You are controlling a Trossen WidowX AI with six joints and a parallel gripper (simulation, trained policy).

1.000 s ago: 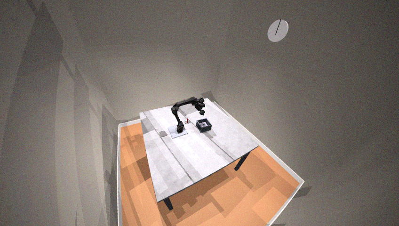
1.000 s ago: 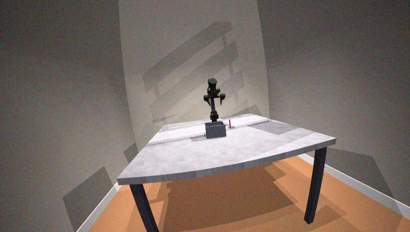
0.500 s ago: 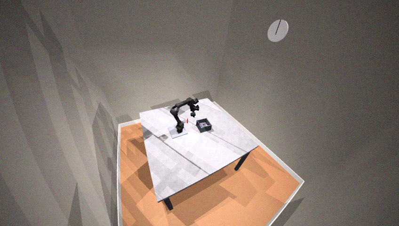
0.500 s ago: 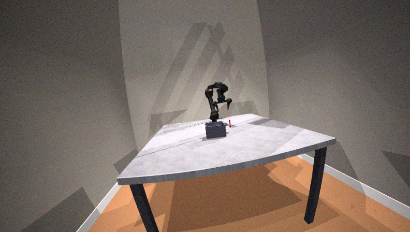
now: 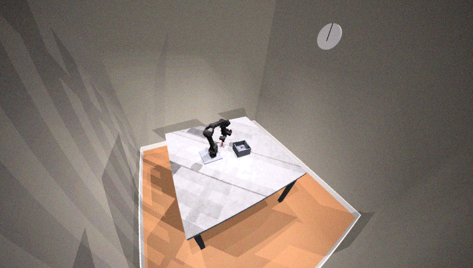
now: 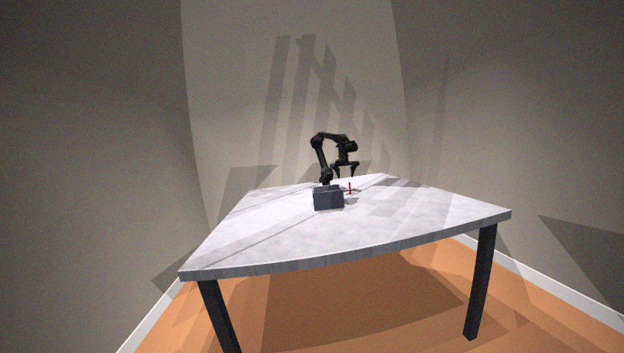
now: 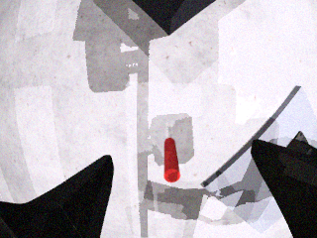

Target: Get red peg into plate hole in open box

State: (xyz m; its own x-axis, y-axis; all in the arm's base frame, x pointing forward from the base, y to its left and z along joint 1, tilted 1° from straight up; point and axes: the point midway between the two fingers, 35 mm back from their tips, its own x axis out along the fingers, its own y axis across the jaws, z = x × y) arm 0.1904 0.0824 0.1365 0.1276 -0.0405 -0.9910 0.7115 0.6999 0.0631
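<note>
Right now my gripper tip is 70 mm above the red peg, 30 mm to the right of it and 20 mm past it. The rest, counted from my gripper tip: light plate (160 mm to the right, 140 mm ahead, 70 mm below); dark box (160 mm to the right, 140 mm ahead, 90 mm below).
</note>
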